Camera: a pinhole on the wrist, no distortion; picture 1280 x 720 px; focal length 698.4 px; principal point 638.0 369.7 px. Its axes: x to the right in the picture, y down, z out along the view. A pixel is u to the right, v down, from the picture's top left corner.
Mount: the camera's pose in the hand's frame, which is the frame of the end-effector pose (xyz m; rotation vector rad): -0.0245 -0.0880 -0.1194 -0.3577 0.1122 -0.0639
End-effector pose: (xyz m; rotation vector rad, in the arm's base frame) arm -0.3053 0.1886 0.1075 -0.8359 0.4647 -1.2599
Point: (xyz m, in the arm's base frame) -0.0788 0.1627 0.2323
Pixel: 781.2 382.8
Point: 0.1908 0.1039 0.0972
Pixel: 828.8 649.0
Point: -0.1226 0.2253 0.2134
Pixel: 657.5 379.2
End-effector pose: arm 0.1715 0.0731 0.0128 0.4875 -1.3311 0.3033
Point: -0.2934 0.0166 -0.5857
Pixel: outside the picture
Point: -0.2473 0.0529 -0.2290
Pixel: 87.2 439.4
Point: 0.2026 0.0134 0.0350
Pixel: 856.9 272.5
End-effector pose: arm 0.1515 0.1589 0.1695 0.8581 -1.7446 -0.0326
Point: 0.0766 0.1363 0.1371
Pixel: 606.0 430.2
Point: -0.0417 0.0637 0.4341
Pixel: 1217.8 696.9
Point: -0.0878 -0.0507 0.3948
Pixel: 1173.5 455.0
